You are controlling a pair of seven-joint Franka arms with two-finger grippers.
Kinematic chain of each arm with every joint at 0, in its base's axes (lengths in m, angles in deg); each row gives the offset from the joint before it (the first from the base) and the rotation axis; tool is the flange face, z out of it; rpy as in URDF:
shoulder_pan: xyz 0 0 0.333 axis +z
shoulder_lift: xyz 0 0 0 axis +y
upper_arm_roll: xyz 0 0 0.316 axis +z
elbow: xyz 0.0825 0 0 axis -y
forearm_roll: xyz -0.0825 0 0.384 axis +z
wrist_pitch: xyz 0 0 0 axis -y
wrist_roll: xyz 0.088 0 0 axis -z
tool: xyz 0 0 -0.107 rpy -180 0 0
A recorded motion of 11 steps. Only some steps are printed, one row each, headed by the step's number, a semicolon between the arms.
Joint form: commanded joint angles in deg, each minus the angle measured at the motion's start. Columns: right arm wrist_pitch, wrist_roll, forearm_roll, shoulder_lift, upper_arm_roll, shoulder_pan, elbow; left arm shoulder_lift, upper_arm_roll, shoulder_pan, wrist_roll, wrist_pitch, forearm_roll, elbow.
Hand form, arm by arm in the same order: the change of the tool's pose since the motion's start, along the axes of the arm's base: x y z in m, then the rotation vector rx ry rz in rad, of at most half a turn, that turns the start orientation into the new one. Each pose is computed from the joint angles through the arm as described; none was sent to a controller.
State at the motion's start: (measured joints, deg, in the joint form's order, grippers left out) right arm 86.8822 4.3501 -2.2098 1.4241 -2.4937 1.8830 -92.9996; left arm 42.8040 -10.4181 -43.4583 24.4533 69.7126 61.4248 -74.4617
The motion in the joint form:
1: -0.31 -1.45 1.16 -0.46 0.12 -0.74 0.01; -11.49 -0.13 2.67 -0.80 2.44 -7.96 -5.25
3: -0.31 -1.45 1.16 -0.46 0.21 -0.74 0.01; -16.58 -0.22 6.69 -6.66 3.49 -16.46 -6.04
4: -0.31 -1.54 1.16 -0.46 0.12 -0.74 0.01; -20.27 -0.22 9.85 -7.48 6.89 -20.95 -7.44
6: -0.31 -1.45 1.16 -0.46 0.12 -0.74 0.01; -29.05 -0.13 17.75 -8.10 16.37 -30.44 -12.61
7: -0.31 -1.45 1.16 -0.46 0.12 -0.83 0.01; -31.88 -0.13 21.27 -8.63 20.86 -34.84 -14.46
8: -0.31 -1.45 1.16 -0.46 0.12 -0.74 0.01; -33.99 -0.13 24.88 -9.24 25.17 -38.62 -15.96
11: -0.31 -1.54 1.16 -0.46 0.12 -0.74 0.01; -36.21 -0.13 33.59 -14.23 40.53 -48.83 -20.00
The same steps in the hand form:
1: -0.0027 -0.0038 0.0040 0.0238 -0.0024 0.0126; -0.0080 0.0277 0.0830 -0.1746 -0.0055 0.0658
3: -0.0027 -0.0029 0.0040 0.0238 -0.0024 0.0142; -0.0003 0.0605 0.1220 -0.3436 -0.0542 0.2221
4: -0.0027 -0.0038 0.0040 0.0240 -0.0024 0.0142; 0.0085 0.0834 0.1472 -0.4584 -0.0666 0.2703
6: -0.0027 -0.0038 0.0040 0.0238 -0.0024 0.0126; 0.0241 0.1434 0.1977 -0.7102 -0.1134 0.3557
7: -0.0028 -0.0046 0.0040 0.0238 -0.0024 0.0111; 0.0317 0.1678 0.2135 -0.8234 -0.1439 0.3974
8: -0.0027 -0.0038 0.0040 0.0238 -0.0024 0.0126; 0.0416 0.1937 0.2260 -0.9240 -0.1851 0.4415
11: -0.0027 -0.0038 0.0040 0.0240 -0.0024 0.0142; 0.0764 0.2519 0.2345 -1.2142 -0.3560 0.5836

